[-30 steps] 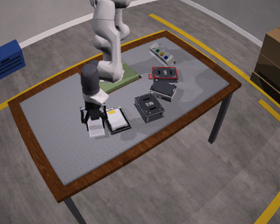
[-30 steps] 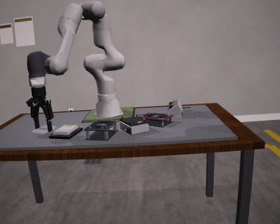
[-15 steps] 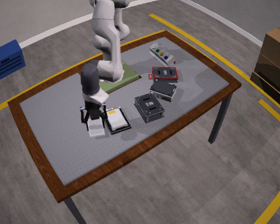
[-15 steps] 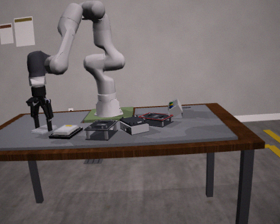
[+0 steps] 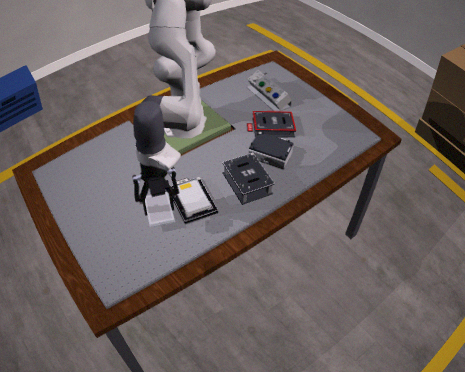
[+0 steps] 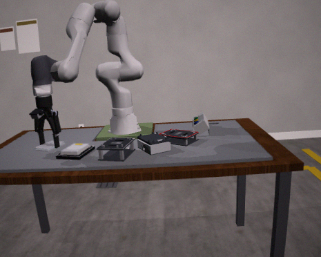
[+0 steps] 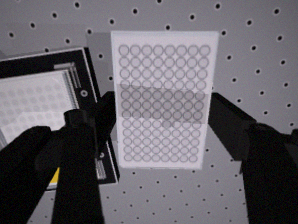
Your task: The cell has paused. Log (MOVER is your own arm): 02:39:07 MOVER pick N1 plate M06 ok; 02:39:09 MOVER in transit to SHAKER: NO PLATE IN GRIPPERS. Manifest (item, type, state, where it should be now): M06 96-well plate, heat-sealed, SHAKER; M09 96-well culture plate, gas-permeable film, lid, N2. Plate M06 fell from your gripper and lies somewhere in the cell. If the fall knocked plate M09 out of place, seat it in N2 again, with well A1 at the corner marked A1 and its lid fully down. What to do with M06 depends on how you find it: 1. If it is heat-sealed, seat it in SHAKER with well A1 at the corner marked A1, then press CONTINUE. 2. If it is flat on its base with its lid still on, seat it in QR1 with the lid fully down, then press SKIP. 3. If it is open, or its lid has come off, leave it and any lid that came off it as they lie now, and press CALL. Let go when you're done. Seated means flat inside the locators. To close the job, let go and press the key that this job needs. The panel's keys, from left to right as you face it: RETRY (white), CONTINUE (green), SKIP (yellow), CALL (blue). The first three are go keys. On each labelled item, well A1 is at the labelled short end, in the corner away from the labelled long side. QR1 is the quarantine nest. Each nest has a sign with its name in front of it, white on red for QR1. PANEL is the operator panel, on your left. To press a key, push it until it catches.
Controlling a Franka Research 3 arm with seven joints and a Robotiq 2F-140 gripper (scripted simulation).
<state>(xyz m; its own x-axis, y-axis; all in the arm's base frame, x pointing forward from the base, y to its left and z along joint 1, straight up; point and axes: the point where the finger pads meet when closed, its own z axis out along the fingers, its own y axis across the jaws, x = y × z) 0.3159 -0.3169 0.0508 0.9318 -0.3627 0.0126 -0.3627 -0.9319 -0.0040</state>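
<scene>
The dark nest N1 is 33 cm to the left of my hand, 5 cm ahead of it and 1 cm below it. Also, from my hand: blue call key 71 cm to the left, 23 cm behind; heat-sealed plate 2 cm below; yellow skip key 71 cm to the left, 28 cm behind.
</scene>
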